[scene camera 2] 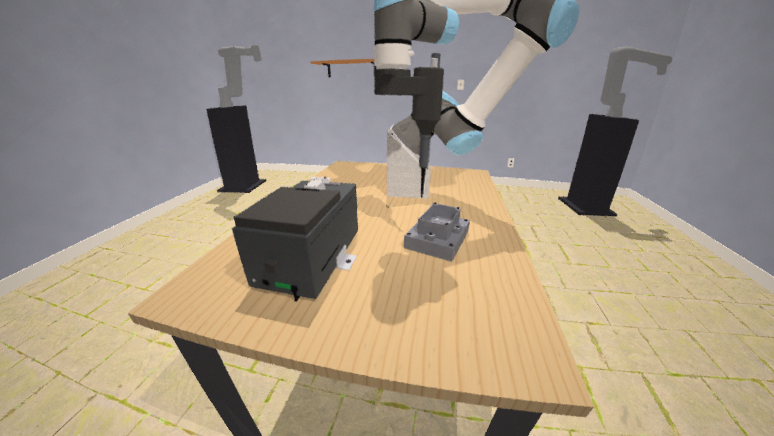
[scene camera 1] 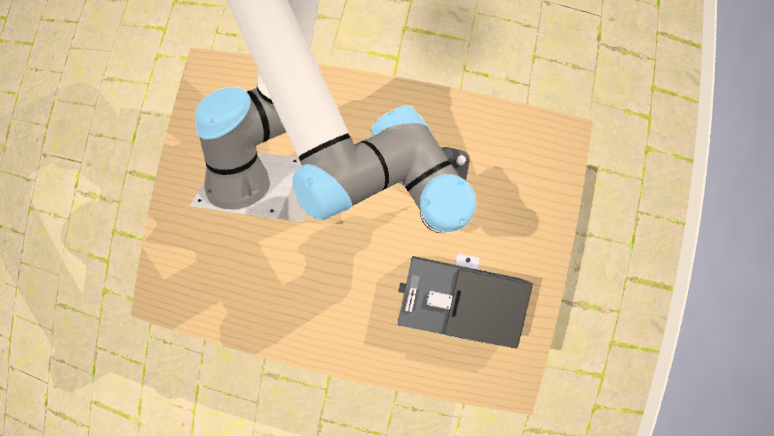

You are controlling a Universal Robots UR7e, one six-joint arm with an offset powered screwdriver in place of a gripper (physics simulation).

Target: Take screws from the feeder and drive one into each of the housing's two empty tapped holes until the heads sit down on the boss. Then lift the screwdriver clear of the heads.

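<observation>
The screwdriver (scene camera 1: 460,160) (scene camera 2: 422,189) hangs upright from the wrist. In scene camera 2 its thin dark bit ends just above and behind the housing's far edge in the picture; its exact height is unclear. Whether a screw sits on the tip is too small to tell. The grey housing (scene camera 2: 444,246) has a wide base and a raised open box; it lies on the table. Small dark spots show at its corners, but holes and screw heads cannot be told apart. In scene camera 1 the arm hides the housing. The dark feeder (scene camera 1: 487,308) (scene camera 2: 281,254) stands apart from the housing.
A white bracket (scene camera 1: 467,261) (scene camera 2: 346,261) sticks out from the feeder's side towards the housing. The wooden table (scene camera 1: 324,335) (scene camera 2: 433,346) carries the arm's base plate (scene camera 1: 287,208). Two dark pedestals (scene camera 2: 234,148) (scene camera 2: 601,162) with small grey arms stand beyond the table.
</observation>
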